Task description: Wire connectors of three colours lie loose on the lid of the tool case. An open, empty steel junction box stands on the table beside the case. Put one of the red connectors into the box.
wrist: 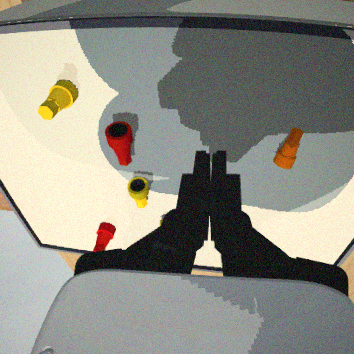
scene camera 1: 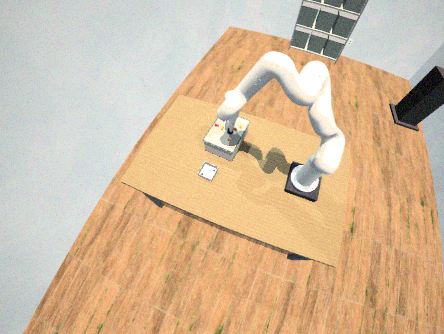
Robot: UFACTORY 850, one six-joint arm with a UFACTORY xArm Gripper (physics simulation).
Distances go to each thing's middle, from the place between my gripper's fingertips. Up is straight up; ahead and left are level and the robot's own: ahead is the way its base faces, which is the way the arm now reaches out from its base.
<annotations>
I see my gripper 8 cm above the tool case (scene camera 1: 216, 141), 3 cm to the left of it and 3 cm short of it.
</annotations>
